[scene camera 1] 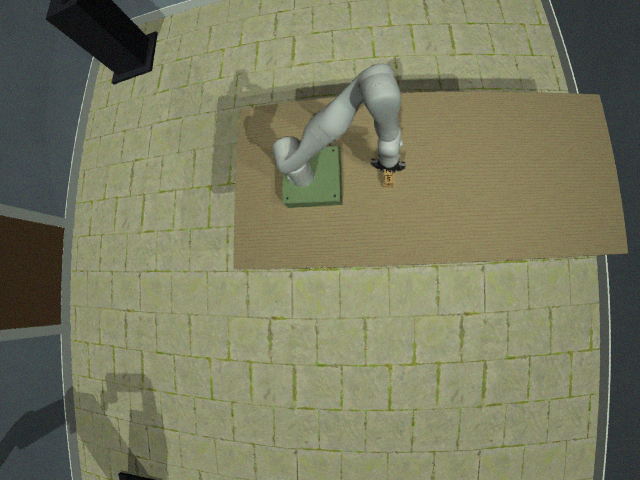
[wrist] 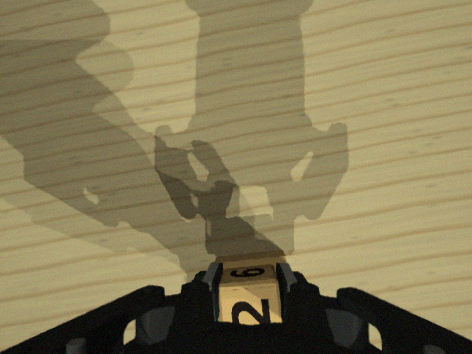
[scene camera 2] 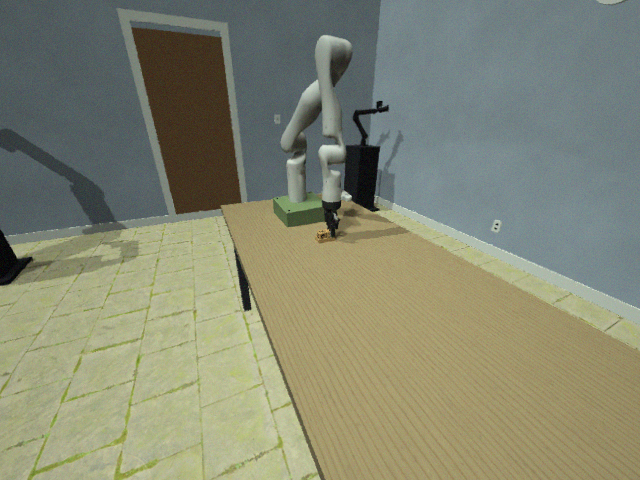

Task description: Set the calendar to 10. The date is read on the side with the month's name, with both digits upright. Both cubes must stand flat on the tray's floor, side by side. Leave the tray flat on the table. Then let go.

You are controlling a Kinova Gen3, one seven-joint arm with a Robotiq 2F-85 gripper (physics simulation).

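My gripper (scene camera 1: 388, 166) (scene camera 2: 332, 234) (wrist: 249, 279) points down and is shut on the cube with a 2 on top (scene camera 1: 388, 171) (wrist: 250, 302), with one finger on each side. In the wrist view the 2 lies on its side, and this cube's far side shows a sideways digit, 6 or 9. The other cube (scene camera 1: 388, 178) (scene camera 2: 322, 234) has a 5 on top and sits next to it, toward the near end of the tray in scene camera 1. The wooden tray (scene camera 2: 324, 240) (wrist: 250, 259) is on the table. The month's name is not readable. The gripper body hides the 5 cube in the wrist view.
The arm's green base block (scene camera 1: 326, 178) (scene camera 2: 299, 215) stands on the table (scene camera 1: 491, 180) (scene camera 2: 392, 330) left of the tray in scene camera 1. Shadows of the arm and gripper fall across the wood beyond the cubes in the wrist view.
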